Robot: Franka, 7 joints.
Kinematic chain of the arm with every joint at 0, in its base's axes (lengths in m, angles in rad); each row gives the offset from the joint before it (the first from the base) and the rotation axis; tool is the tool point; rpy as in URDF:
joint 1: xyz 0 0 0.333 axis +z
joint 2: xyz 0 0 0 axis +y
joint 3: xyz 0 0 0.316 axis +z
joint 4: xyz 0.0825 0 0 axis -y
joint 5: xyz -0.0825 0 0.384 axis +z
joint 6: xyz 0 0 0 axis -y
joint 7: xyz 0.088 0 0 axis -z
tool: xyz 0 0 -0.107 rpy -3.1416 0 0
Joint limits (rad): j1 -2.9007..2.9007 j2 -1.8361..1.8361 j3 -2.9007..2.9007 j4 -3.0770..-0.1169 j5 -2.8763..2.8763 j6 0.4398..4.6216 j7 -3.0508..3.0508
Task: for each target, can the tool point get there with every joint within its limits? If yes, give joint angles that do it. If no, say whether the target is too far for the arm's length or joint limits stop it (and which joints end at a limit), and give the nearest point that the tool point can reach.
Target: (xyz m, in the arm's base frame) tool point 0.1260 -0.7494 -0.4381
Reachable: no: too far | nearest point 0.1013 -0.6024 -0.2478 | short by 0.242 m
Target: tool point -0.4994 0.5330 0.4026
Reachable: yes | joints 1.8820 1.4805 1.2900 -0.5178 -2.3616 3.8455 0.0456
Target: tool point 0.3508 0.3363 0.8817
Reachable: yes | joints -1.8822 -0.8595 0.6001 -0.8251 -0.9710 4.1520 2.0557
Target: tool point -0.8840 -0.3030 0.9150
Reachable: no: too far | nearest point -0.6889 -0.2361 0.7865 | short by 0.243 m
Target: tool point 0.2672 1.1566 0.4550
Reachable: no: too far | nearest point 0.1921 0.8315 0.4207 | short by 0.335 m
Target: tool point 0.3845 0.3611 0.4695
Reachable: yes | joints 1.5147 0.0618 -0.5333 -2.1874 -1.8465 1.2661 1.1194
